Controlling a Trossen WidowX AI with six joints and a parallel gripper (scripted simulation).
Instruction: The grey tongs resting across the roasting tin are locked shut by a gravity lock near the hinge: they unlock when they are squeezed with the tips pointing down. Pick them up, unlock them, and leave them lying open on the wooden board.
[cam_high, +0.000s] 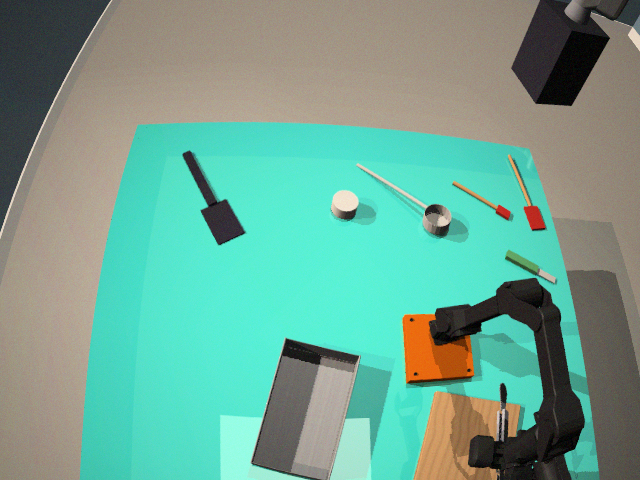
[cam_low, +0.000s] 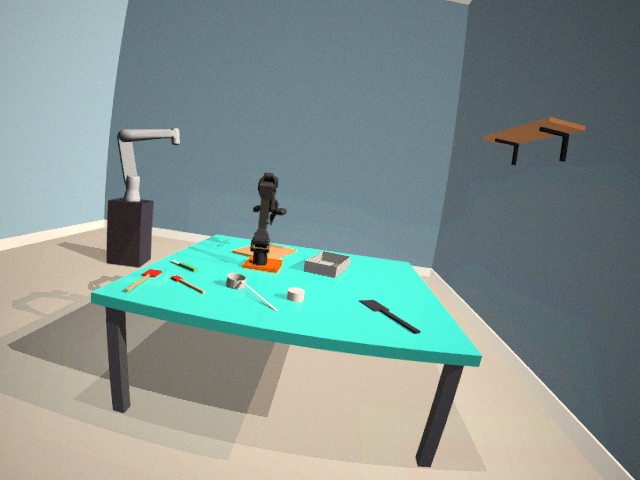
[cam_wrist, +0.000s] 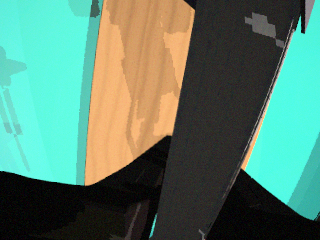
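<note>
Now: gripper tip 15 cm above the wooden board and 1 cm to the left of it. Also, from my gripper tip: white cylinder: 75 cm to the right, 14 cm below, 12 cm ahead; then green-handled tool: 48 cm to the right, 38 cm behind, 15 cm below; then grey roasting tin: 33 cm ahead, 24 cm to the right, 13 cm below.
</note>
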